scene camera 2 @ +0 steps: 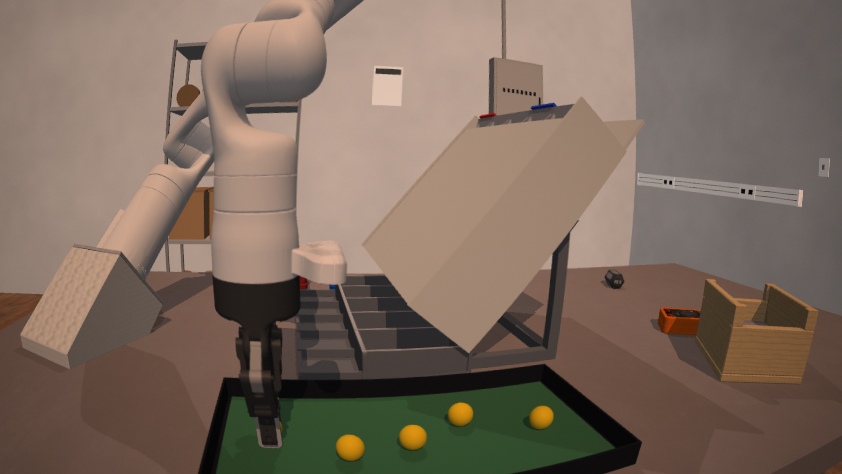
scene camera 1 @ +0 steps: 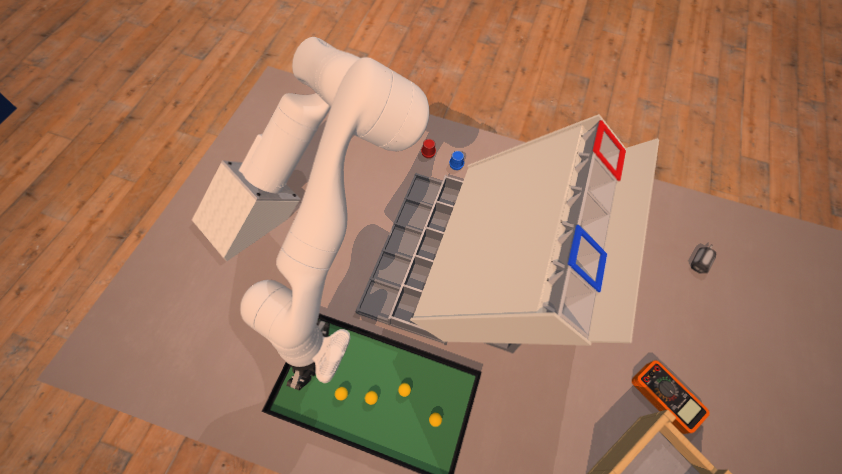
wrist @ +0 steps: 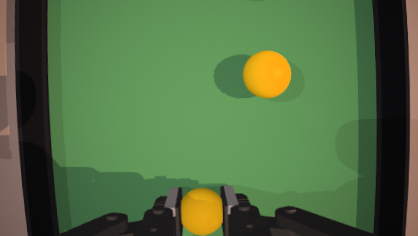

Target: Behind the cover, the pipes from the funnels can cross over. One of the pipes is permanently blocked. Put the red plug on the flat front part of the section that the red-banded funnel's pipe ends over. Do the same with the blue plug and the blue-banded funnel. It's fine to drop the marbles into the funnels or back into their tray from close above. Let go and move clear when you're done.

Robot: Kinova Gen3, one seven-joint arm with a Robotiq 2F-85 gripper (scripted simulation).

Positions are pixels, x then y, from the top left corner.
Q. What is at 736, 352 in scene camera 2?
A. A wooden box.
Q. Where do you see a beige cover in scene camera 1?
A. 494, 258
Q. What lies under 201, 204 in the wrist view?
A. A yellow marble.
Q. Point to a green marble tray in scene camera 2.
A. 315, 413
